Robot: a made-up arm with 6 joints. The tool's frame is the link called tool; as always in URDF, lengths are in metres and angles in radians. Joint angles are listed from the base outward.
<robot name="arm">
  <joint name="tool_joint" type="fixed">
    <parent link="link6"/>
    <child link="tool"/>
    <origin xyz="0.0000 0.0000 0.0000" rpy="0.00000 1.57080 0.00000"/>
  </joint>
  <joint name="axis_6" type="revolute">
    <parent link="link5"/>
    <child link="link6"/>
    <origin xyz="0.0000 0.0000 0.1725" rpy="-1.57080 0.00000 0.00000"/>
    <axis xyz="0 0 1"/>
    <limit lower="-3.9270" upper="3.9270"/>
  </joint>
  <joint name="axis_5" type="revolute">
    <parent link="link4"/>
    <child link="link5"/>
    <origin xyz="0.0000 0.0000 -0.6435" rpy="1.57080 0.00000 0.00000"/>
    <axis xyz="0 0 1"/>
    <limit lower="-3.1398" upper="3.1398"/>
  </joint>
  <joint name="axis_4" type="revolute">
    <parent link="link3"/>
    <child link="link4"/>
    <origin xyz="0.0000 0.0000 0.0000" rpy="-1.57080 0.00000 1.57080"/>
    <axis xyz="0 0 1"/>
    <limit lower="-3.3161" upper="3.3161"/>
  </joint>
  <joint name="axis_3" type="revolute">
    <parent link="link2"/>
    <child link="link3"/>
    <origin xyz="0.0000 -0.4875 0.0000" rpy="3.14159 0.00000 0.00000"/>
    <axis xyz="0 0 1"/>
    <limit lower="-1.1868" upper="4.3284"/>
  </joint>
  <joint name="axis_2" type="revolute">
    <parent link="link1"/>
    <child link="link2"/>
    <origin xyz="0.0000 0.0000 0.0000" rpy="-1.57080 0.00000 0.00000"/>
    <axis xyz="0 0 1"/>
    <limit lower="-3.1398" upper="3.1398"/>
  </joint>
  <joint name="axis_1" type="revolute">
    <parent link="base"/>
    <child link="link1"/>
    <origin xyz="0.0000 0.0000 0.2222"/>
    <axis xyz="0 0 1"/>
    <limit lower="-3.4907" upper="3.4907"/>
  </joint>
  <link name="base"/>
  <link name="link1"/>
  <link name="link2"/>
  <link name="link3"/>
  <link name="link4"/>
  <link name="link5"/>
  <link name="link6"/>
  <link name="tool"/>
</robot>
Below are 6 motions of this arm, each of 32 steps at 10 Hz.
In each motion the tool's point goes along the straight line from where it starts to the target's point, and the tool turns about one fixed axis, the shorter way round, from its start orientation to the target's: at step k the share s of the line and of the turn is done. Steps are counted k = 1, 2, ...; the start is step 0. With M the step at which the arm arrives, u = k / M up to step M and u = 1 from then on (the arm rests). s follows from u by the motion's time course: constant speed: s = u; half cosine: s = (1 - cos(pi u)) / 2; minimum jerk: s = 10 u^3 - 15 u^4 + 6 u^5.
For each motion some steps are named. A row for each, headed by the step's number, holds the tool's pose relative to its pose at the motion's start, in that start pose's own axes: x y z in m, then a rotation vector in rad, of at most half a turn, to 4 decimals.
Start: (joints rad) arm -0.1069 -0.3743 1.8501 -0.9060 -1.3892 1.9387
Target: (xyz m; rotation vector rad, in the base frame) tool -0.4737 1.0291 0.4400 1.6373 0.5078 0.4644
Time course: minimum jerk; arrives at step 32
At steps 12, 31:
12: 0.1008 0.0577 0.3576 -0.5735 -0.2134 0.0501
31: 0.3660 0.2097 1.2990 -2.0833 -0.7752 0.1820

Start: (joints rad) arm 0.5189 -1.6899 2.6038 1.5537 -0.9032 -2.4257
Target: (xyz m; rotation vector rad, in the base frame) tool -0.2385 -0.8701 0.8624 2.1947 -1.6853 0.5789
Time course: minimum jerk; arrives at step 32
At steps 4, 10, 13, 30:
4: -0.0040 -0.0214 0.0102 -0.0271 0.0108 -0.0176
10: -0.0447 -0.2398 0.1149 -0.3042 0.1213 -0.1970
13: -0.0815 -0.4374 0.2095 -0.5548 0.2213 -0.3592
30: -0.2477 -1.3295 0.6366 -1.6862 0.6726 -1.0918

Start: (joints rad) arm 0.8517 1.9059 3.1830 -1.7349 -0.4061 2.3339
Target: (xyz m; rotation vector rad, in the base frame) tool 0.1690 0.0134 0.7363 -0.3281 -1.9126 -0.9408
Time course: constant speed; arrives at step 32
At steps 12, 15, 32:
12: -0.0378 -0.1803 0.1932 -0.4425 -0.0924 -0.2567
15: -0.0473 -0.2253 0.2415 -0.5531 -0.1155 -0.3209
32: -0.1008 -0.4807 0.5152 -1.1799 -0.2465 -0.6846

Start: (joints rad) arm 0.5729 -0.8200 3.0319 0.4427 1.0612 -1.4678
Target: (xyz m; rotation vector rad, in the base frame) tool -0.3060 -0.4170 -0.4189 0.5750 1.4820 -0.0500
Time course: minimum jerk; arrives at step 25
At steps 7, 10, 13, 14, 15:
7: 0.0676 0.0199 0.0401 -0.0368 -0.0292 0.0032
10: 0.1558 0.0460 0.0925 -0.0849 -0.0674 0.0073
13: 0.2638 0.0778 0.1567 -0.1437 -0.1142 0.0123
14: 0.3001 0.0885 0.1782 -0.1635 -0.1299 0.0140
15: 0.3350 0.0988 0.1990 -0.1825 -0.1450 0.0157

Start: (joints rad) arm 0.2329 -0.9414 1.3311 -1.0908 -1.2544 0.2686
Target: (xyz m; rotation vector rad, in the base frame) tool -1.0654 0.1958 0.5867 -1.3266 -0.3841 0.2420
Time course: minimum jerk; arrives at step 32
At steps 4, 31, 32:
4: 0.0021 0.0124 -0.0008 -0.0119 0.0201 -0.0018
31: 0.1278 0.7743 -0.0470 -0.7411 1.2525 -0.1092
32: 0.1278 0.7746 -0.0470 -0.7413 1.2529 -0.1092

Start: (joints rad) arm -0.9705 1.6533 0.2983 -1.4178 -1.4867 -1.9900
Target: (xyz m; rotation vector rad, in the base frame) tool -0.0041 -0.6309 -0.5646 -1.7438 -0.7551 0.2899
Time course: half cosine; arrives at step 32
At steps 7, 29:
7: -0.0371 0.0129 -0.0046 -0.0598 0.0076 -0.0341
29: -0.3200 0.1114 -0.0400 -0.5156 0.0659 -0.2943

